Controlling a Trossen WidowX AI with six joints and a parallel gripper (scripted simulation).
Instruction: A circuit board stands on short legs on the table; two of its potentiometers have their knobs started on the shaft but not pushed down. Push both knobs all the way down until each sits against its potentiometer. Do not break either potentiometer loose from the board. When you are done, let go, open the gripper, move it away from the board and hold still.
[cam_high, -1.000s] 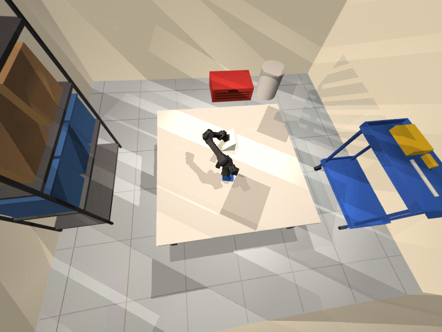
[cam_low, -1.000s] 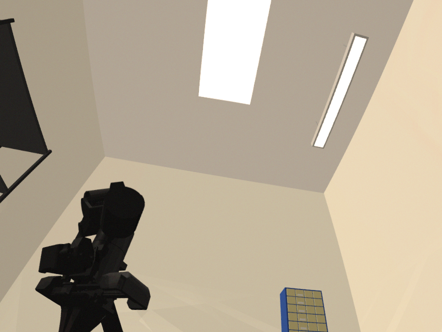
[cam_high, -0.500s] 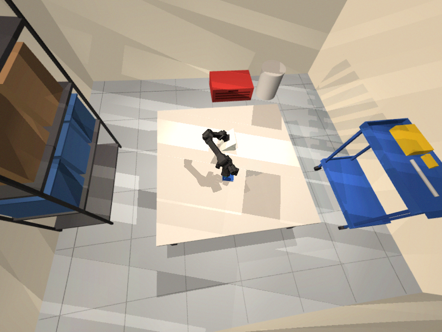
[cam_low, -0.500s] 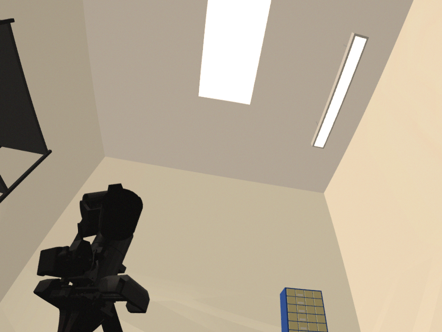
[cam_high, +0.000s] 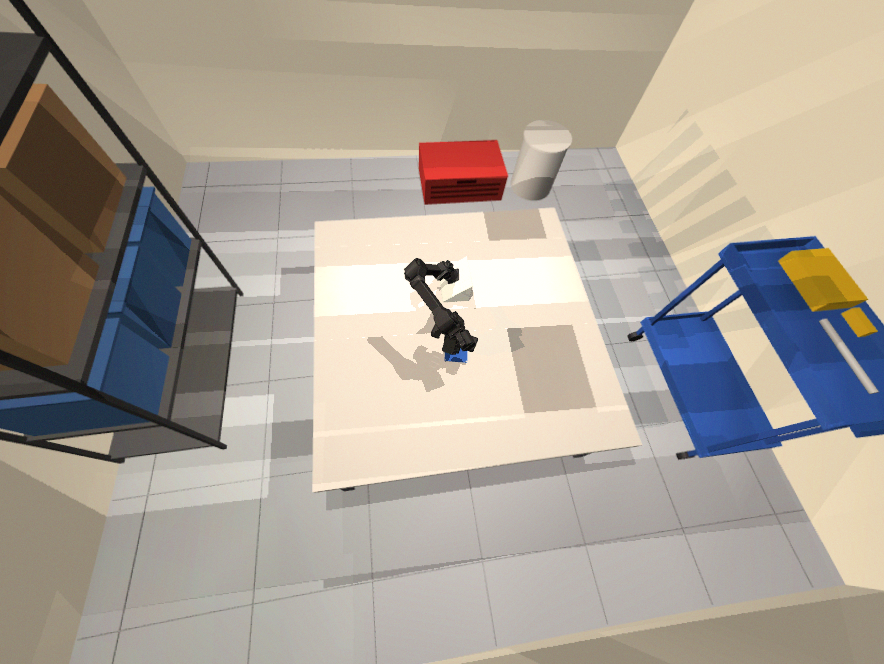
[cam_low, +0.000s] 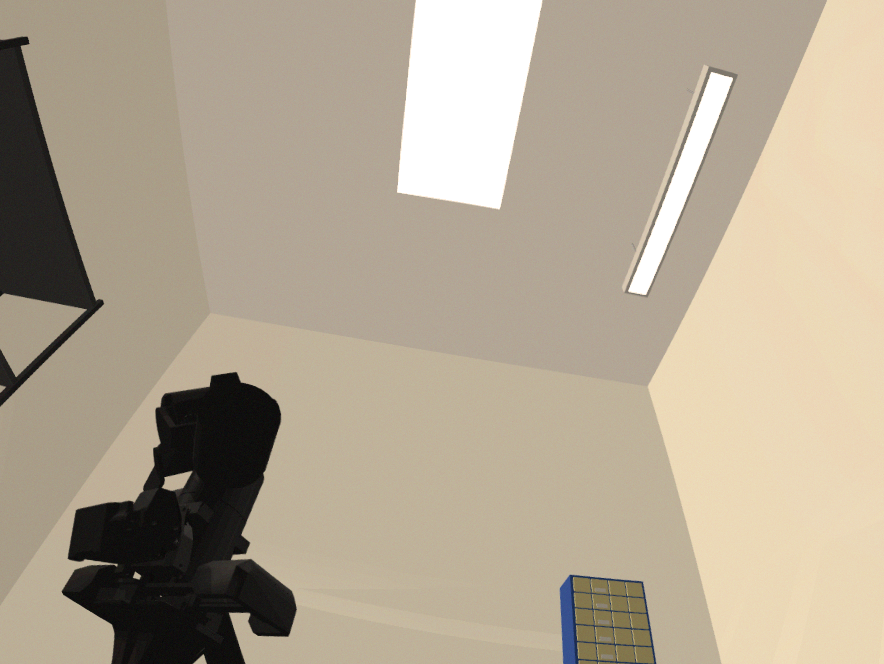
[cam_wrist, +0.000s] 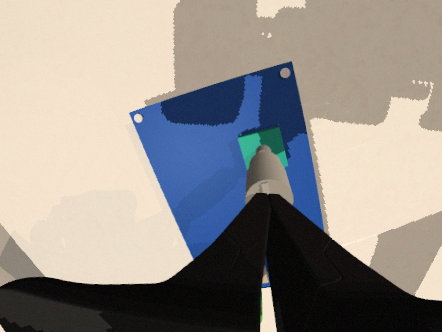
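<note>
Right now my gripper tip is 3 cm above the potentiometer with knob. Round my gripper tip: green knob 8 cm behind, 4 cm to the left, 3 cm below.
</note>
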